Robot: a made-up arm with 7 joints. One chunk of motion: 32 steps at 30 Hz.
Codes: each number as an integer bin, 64 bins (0 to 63) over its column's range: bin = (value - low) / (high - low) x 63, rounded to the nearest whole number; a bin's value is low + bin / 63 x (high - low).
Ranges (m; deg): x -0.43..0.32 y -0.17..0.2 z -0.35..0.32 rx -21..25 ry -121..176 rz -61..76
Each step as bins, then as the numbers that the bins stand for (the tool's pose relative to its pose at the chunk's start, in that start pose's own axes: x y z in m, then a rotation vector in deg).
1 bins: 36 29 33 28 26 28
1 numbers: -0.0014 0.0003 0.0010 -0.56 1.57 -0.11
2 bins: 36 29 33 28 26 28
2 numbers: -0.0014 0.0003 0.0010 -0.56 1.57 -0.11
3 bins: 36 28 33 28 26 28
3 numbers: -0.0014 -0.0056 0.0010 -0.56 1.57 -0.11
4 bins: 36 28 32 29 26 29
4 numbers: -0.0014 -0.0056 -0.0097 0.17 1.57 2.06
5 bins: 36 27 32 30 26 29
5 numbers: -0.0014 -0.0114 -0.0097 0.90 1.57 2.06
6 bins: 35 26 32 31 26 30
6 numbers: -0.0133 -0.0173 -0.0097 1.63 1.57 4.24
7 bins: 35 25 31 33 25 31
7 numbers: -0.0133 -0.0232 -0.0203 3.10 -3.14 6.41
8 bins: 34 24 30 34 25 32
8 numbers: -0.0252 -0.0290 -0.0310 3.83 -3.14 8.59
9 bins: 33 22 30 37 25 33
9 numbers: -0.0371 -0.0408 -0.0310 6.02 -3.14 10.76
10 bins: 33 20 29 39 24 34
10 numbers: -0.0371 -0.0525 -0.0416 7.48 -7.86 12.94
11 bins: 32 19 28 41 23 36
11 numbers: -0.0490 -0.0584 -0.0522 8.94 -12.57 17.29
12 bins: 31 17 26 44 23 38
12 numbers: -0.0610 -0.0702 -0.0735 11.13 -12.57 21.63
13 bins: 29 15 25 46 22 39
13 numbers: -0.0848 -0.0819 -0.0841 12.59 -17.29 23.81
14 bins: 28 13 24 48 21 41
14 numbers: -0.0967 -0.0937 -0.0948 14.05 -22.00 28.16
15 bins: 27 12 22 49 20 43
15 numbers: -0.1086 -0.0995 -0.1160 14.78 -26.71 32.51
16 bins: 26 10 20 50 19 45
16 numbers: -0.1205 -0.1113 -0.1373 15.51 -31.43 36.86
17 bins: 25 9 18 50 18 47
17 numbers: -0.1324 -0.1171 -0.1586 15.51 -36.14 41.21
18 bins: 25 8 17 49 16 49
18 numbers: -0.1324 -0.1230 -0.1692 14.78 -45.57 45.56
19 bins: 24 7 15 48 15 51
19 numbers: -0.1443 -0.1289 -0.1905 14.05 -50.29 49.90
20 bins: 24 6 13 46 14 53
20 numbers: -0.1443 -0.1348 -0.2117 12.59 -55.00 54.25
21 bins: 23 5 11 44 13 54
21 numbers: -0.1562 -0.1406 -0.2330 11.13 -59.71 56.43
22 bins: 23 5 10 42 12 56
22 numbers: -0.1562 -0.1406 -0.2437 9.67 -64.43 60.78
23 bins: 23 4 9 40 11 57
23 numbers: -0.1562 -0.1465 -0.2543 8.21 -69.14 62.95
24 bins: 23 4 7 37 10 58
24 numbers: -0.1562 -0.1465 -0.2756 6.02 -73.86 65.13
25 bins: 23 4 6 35 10 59
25 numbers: -0.1562 -0.1465 -0.2862 4.56 -73.86 67.30
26 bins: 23 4 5 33 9 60
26 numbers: -0.1562 -0.1465 -0.2968 3.10 -78.57 69.48
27 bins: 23 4 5 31 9 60
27 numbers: -0.1562 -0.1465 -0.2968 1.63 -78.57 69.48
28 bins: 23 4 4 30 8 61
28 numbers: -0.1562 -0.1465 -0.3075 0.90 -83.29 71.65
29 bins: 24 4 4 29 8 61
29 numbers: -0.1443 -0.1465 -0.3075 0.17 -83.29 71.65
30 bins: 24 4 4 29 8 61
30 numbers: -0.1443 -0.1465 -0.3075 0.17 -83.29 71.65
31 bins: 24 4 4 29 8 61
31 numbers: -0.1443 -0.1465 -0.3075 0.17 -83.29 71.65
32 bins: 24 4 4 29 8 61
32 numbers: -0.1443 -0.1465 -0.3075 0.17 -83.29 71.65
